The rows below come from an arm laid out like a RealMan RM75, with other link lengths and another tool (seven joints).
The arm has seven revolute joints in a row. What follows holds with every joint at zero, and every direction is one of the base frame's.
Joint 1 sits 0.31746 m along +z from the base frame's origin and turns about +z.
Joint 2 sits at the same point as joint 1 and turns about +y.
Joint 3 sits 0.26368 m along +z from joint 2 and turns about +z.
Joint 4 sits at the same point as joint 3 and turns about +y.
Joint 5 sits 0.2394 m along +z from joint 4 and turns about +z.
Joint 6 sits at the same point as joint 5 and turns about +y.
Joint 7 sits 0.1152 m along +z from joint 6 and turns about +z.
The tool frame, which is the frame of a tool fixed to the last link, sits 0.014 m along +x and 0.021 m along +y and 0.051 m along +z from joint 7; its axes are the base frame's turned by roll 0, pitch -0.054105 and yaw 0.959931 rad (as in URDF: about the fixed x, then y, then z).
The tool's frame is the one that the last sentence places.
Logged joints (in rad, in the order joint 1, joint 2, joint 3, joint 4, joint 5, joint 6, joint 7), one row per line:
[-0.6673, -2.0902, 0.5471, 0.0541, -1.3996, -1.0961, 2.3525]
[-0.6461, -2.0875, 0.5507, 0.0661, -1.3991, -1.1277, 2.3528]
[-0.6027, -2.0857, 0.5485, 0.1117, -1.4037, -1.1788, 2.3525]
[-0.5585, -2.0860, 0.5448, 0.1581, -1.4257, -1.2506, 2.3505]
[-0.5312, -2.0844, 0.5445, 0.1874, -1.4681, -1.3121, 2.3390]
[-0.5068, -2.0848, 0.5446, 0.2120, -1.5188, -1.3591, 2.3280]
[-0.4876, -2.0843, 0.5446, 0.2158, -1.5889, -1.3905, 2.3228]
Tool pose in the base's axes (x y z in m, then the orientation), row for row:
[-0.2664, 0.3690, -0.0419, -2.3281, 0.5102, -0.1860]
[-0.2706, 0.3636, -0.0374, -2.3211, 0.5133, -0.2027]
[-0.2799, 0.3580, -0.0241, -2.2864, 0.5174, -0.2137]
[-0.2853, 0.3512, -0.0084, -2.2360, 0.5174, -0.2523]
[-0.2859, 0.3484, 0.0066, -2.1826, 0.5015, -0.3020]
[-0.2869, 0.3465, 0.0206, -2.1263, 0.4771, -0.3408]
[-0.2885, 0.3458, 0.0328, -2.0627, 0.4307, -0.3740]
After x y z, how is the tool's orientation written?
As a rotation vector, in radians.
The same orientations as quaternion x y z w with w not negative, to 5 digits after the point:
[-0.90600, 0.19855, -0.07238, 0.36674]
[-0.90424, 0.19997, -0.07897, 0.36896]
[-0.89695, 0.20298, -0.08383, 0.38373]
[-0.88570, 0.20495, -0.09994, 0.40442]
[-0.87348, 0.20070, -0.12086, 0.42677]
[-0.86038, 0.19305, -0.13790, 0.45107]
[-0.84550, 0.17654, -0.15330, 0.48007]

